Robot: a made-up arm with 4 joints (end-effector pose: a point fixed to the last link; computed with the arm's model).
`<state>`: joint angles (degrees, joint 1 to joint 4).
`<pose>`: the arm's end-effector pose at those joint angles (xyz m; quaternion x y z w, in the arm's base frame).
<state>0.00 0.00 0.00 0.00</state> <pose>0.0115 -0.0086 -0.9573 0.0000 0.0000 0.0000 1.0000</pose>
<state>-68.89 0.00 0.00 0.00</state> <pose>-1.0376 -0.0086 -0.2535 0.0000 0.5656 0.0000 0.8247</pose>
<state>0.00 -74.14 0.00 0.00</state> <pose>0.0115 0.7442 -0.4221 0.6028 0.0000 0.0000 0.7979</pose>
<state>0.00 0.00 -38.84 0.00</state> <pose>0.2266 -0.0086 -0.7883 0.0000 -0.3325 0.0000 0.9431</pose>
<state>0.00 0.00 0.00 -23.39</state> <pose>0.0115 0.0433 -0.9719 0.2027 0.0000 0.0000 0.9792</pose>
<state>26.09 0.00 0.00 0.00</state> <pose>0.5014 -0.0086 -0.8385 0.0000 -0.2257 0.0000 0.9742</pose>
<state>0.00 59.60 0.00 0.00</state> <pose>0.0115 -0.6581 -0.5599 -0.4970 0.0000 0.0000 0.8678</pose>
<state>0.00 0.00 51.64 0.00</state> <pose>-0.3441 -0.0086 -0.9131 0.0000 0.4355 0.0000 0.9002</pose>
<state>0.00 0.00 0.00 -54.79</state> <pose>0.0115 0.1138 -0.9573 0.4601 0.0000 0.0000 0.8879</pose>
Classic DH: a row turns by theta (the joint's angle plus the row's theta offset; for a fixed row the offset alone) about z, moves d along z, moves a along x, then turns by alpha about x. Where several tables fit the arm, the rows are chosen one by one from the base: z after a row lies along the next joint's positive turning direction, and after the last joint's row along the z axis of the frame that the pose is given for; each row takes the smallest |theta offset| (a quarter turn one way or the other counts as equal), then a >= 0, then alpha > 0; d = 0 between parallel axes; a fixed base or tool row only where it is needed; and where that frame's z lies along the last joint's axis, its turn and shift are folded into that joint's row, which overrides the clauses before.
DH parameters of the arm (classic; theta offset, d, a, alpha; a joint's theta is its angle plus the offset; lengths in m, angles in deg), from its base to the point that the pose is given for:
base (fixed): 0 0.1594 0 90
joint 1: -90 -0.0136 0.3509 90
joint 2: 0 0.1206 0.3762 90
joint 3: 0 0.039 0.2715 -90
joint 4: 90 -0.1321 0.0612 -90
tool (fixed): 90 -0.1181 0 0

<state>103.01 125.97 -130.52 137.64</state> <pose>0.2629 -0.1371 0.1198 0.1219 0.3440 0.3016 0.8808</pose>
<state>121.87 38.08 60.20 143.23</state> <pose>0.7751 -0.3185 0.4332 -0.7684 0.1567 -0.5627 0.2616</pose>
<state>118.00 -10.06 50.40 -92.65</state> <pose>1.0175 0.2909 0.3737 0.6048 -0.3196 0.4610 0.5652</pose>
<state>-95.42 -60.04 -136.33 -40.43</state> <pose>-0.2930 0.0436 0.1261 0.0754 -0.4395 -0.3179 0.8367</pose>
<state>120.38 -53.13 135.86 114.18</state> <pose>0.6809 0.2659 0.1738 -0.8940 -0.2299 0.2923 0.2498</pose>
